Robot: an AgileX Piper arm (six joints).
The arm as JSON. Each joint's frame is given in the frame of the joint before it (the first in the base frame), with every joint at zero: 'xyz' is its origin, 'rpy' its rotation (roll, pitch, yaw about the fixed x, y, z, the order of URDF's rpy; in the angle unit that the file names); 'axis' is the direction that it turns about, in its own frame. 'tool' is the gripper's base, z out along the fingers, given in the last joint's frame.
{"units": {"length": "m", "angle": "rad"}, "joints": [
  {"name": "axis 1", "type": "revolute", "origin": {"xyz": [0.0, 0.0, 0.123], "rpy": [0.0, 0.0, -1.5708]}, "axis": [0.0, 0.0, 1.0]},
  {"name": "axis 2", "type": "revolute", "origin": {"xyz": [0.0, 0.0, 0.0], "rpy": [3.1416, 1.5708, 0.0]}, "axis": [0.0, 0.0, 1.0]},
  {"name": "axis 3", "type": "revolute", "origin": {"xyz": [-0.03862, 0.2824, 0.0], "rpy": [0.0, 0.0, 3.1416]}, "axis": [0.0, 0.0, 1.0]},
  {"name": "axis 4", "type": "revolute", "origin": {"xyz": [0.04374, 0.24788, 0.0], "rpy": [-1.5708, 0.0, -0.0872]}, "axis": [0.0, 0.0, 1.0]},
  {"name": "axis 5", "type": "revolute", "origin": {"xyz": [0.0, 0.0, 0.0], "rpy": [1.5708, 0.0, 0.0]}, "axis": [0.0, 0.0, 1.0]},
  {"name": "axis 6", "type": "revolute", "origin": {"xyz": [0.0, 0.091, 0.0], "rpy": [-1.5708, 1.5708, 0.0]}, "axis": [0.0, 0.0, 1.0]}
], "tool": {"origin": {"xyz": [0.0, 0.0, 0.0], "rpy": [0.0, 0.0, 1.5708]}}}
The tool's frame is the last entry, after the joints.
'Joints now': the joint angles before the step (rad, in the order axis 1, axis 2, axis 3, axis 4, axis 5, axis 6). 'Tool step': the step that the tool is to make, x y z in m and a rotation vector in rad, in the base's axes. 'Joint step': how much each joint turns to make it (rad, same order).
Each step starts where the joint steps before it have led.
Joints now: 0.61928 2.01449 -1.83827 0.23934 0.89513 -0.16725
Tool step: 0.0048 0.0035 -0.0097 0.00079 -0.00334 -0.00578
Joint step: 0.00109 0.02406 -0.00016 -0.00090 -0.02796 0.00047
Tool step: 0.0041 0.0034 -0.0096 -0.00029 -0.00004 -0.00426
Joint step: 0.00148 0.02348 -0.00072 0.00027 -0.02334 0.00029
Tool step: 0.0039 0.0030 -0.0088 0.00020 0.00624 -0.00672
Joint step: 0.00054 0.02377 -0.00559 0.00182 -0.01442 0.00445
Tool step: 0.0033 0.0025 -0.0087 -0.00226 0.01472 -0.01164
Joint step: 0.00045 0.02332 -0.00718 -0.00046 -0.00536 0.01339
